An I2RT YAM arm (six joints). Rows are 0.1 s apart.
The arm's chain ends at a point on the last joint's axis. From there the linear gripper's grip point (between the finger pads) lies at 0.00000 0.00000 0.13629 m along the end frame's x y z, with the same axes.
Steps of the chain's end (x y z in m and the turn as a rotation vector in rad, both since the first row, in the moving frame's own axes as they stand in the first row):
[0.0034, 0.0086, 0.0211, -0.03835, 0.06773, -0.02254]
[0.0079, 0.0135, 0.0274, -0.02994, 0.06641, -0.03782]
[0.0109, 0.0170, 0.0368, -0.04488, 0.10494, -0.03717]
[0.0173, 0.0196, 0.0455, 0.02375, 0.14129, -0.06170]
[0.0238, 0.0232, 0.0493, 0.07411, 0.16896, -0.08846]
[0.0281, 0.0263, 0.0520, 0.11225, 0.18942, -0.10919]
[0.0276, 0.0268, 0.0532, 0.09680, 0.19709, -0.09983]
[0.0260, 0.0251, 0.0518, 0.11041, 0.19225, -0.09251]
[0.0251, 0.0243, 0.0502, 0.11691, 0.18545, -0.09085]
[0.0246, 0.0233, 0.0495, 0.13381, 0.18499, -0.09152]
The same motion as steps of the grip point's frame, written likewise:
[0.0127, 0.0137, 0.0207, -0.03835, 0.06773, -0.02254]
[0.0170, 0.0174, 0.0270, -0.02994, 0.06641, -0.03782]
[0.0253, 0.0228, 0.0359, -0.04488, 0.10494, -0.03717]
[0.0364, 0.0158, 0.0441, 0.02375, 0.14129, -0.06170]
[0.0462, 0.0122, 0.0470, 0.07411, 0.16896, -0.08846]
[0.0528, 0.0098, 0.0487, 0.11225, 0.18942, -0.10919]
[0.0535, 0.0124, 0.0499, 0.09680, 0.19709, -0.09983]
[0.0513, 0.0090, 0.0485, 0.11041, 0.19225, -0.09251]
[0.0494, 0.0074, 0.0469, 0.11691, 0.18545, -0.09085]
[0.0487, 0.0041, 0.0460, 0.13381, 0.18499, -0.09152]

